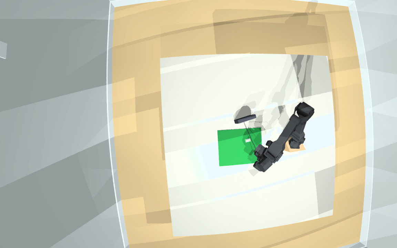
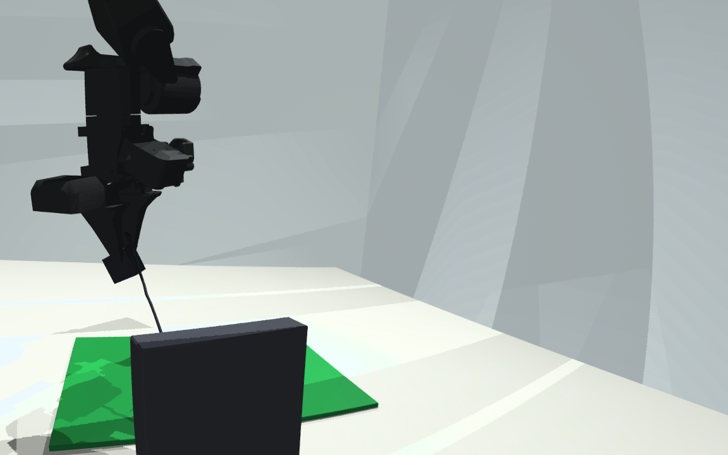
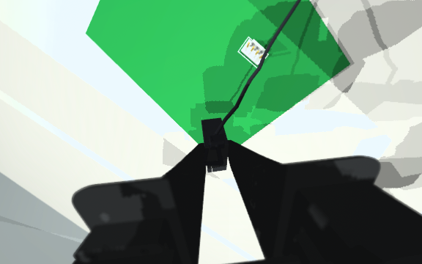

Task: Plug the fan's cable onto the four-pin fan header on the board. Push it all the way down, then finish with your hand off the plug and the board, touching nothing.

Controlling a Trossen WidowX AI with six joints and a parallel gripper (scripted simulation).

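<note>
The black plug lies 1 cm below my gripper tip. The rest, counted from my gripper tip: black fan: 21 cm to the right, 9 cm ahead, 6 cm below; green board: 14 cm below, 9 cm ahead, 4 cm to the right; white four-pin header: 12 cm below, 8 cm to the right, 5 cm ahead.
</note>
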